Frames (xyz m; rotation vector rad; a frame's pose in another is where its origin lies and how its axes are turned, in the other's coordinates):
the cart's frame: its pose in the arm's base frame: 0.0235 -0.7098 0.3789 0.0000 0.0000 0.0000
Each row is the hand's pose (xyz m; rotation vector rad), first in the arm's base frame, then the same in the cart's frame.
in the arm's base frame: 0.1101 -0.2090 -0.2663 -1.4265 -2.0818 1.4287
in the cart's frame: 0.0866 0.5008 -0.6452 -1.4265 -2.0818 1.4287
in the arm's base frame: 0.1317 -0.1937 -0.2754 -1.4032 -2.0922 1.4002
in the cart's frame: 0.1082 0.5161 -0.6543 -1.4032 -2.0922 1.4002
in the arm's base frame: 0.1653 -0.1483 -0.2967 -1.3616 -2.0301 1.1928
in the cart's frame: 0.1418 0.5615 -0.6756 -1.3616 -2.0301 1.1928
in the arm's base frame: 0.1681 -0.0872 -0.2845 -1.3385 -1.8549 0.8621
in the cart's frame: 0.1446 0.6226 -0.6634 -1.3385 -1.8549 0.8621
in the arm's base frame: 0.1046 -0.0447 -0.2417 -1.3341 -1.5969 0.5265
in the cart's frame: 0.0811 0.6651 -0.6206 -1.3341 -1.5969 0.5265
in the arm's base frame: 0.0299 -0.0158 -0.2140 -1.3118 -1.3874 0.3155
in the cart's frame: 0.0064 0.6940 -0.5929 -1.3118 -1.3874 0.3155
